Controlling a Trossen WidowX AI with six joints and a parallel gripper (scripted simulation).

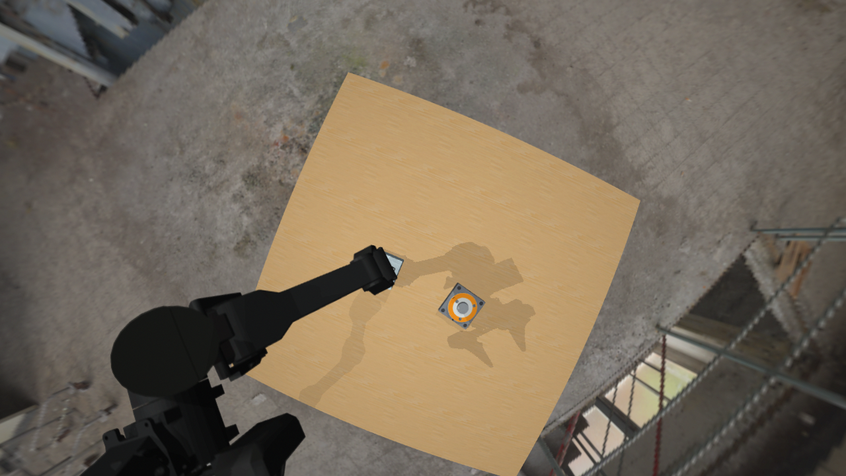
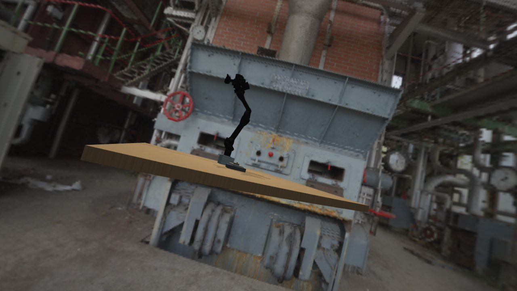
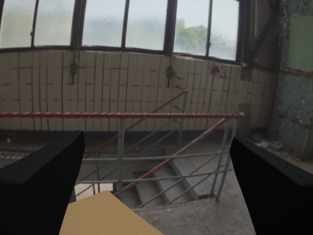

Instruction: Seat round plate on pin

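My gripper tip is now 71 cm above the square grey base, 24 cm short of it and 19 cm to the right of it.
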